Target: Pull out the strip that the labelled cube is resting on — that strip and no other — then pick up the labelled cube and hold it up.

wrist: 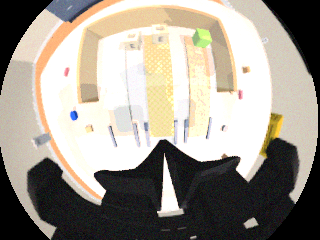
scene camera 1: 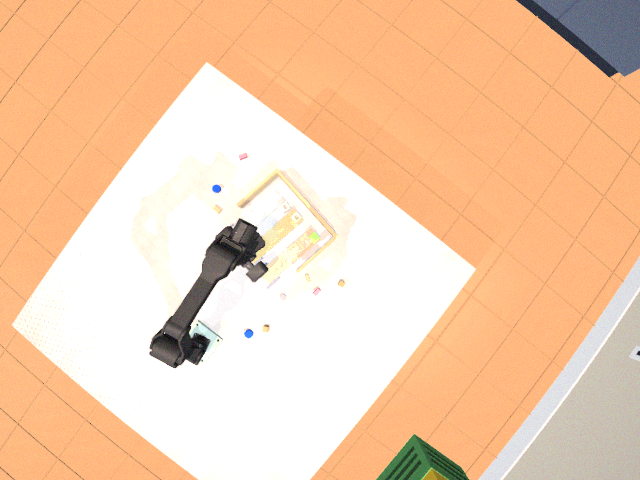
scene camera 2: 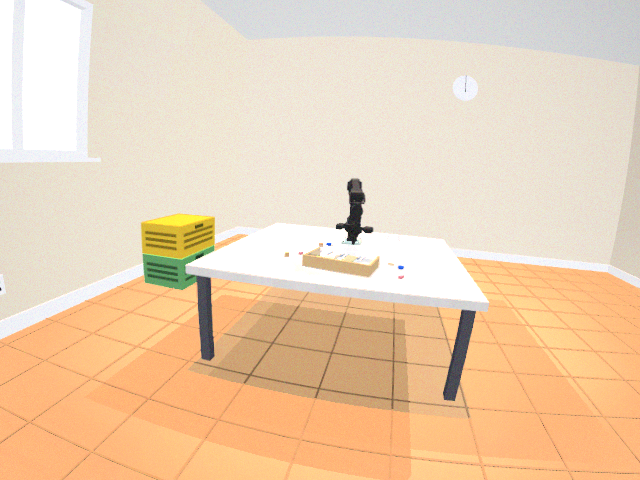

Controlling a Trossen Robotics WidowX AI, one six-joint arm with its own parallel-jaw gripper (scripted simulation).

Labels:
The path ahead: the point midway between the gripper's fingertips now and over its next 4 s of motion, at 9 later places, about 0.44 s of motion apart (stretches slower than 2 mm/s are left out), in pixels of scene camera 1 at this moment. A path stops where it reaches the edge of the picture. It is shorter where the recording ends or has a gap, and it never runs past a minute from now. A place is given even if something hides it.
The gripper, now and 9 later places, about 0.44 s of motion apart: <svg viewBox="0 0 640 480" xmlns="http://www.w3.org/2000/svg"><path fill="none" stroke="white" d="M249 252L250 251L252 251L254 252L254 252L252 254L247 258L243 261L240 264L236 268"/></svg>

